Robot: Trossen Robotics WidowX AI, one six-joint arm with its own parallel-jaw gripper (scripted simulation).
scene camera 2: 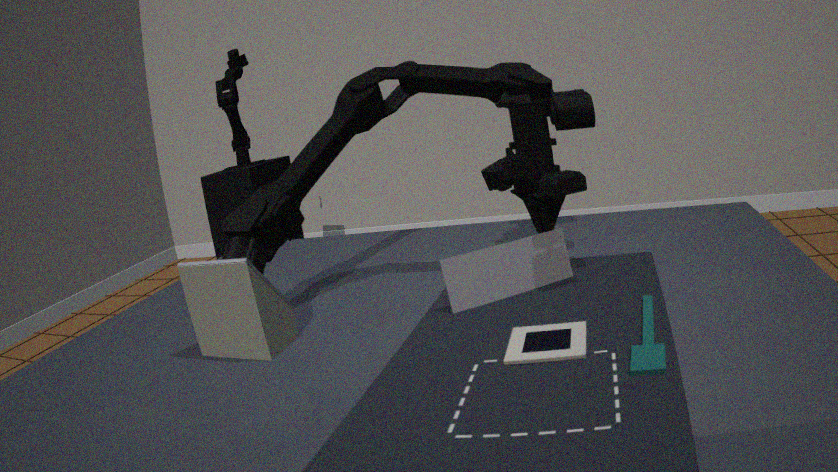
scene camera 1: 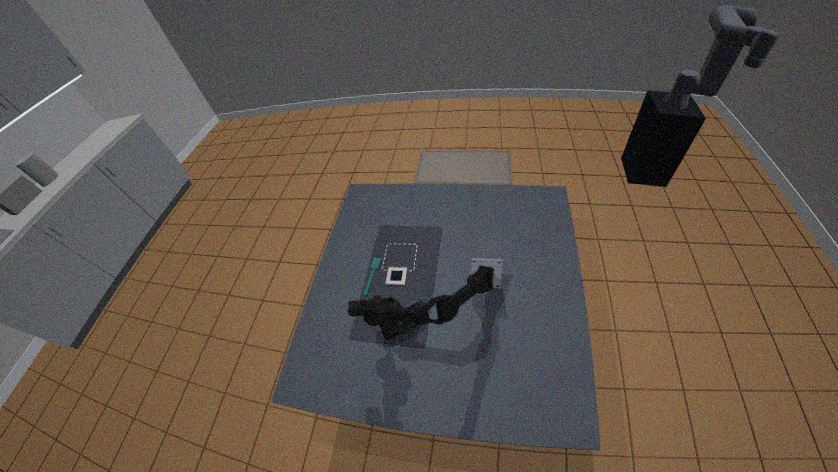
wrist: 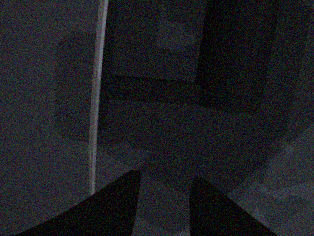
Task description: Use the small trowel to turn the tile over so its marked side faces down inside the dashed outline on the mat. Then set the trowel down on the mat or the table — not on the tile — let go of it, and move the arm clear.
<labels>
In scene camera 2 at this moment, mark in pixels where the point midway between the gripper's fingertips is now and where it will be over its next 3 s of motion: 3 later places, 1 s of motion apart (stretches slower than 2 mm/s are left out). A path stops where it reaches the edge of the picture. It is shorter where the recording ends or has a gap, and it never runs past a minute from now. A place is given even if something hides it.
The gripper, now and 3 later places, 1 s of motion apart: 544, 233; 574, 243; 552, 228; 544, 222
</labels>
